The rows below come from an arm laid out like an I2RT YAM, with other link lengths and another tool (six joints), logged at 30 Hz.
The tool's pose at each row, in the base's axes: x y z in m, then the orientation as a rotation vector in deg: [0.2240 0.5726 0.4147 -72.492 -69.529 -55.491]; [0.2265 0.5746 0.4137 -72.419 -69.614 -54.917]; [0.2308 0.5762 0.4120 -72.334 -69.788 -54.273]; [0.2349 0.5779 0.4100 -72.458 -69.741 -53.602]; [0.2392 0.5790 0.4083 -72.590 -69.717 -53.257]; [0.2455 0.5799 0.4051 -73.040 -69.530 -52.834]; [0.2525 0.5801 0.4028 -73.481 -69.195 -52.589]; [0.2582 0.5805 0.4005 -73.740 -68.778 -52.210]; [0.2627 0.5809 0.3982 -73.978 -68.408 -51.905]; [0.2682 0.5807 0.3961 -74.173 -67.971 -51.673]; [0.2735 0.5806 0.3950 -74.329 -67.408 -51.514]
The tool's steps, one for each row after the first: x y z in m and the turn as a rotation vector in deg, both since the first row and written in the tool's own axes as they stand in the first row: [-0.0004 0.0028 0.0018 0.402 -0.181 0.263]; [-0.0013 0.0075 0.0030 0.866 -0.435 0.508]; [-0.0025 0.0120 0.0044 1.174 -0.670 0.958]; [-0.0034 0.0166 0.0051 1.287 -0.829 1.207]; [-0.0055 0.0234 0.0055 1.208 -1.081 1.683]; [-0.0067 0.0306 0.0051 1.010 -1.179 2.144]; [-0.0081 0.0366 0.0051 1.002 -1.164 2.686]; [-0.0097 0.0415 0.0051 0.969 -1.147 3.150]; [-0.0109 0.0472 0.0045 0.913 -1.041 3.602]; [-0.0112 0.0525 0.0038 0.822 -0.810 4.079]
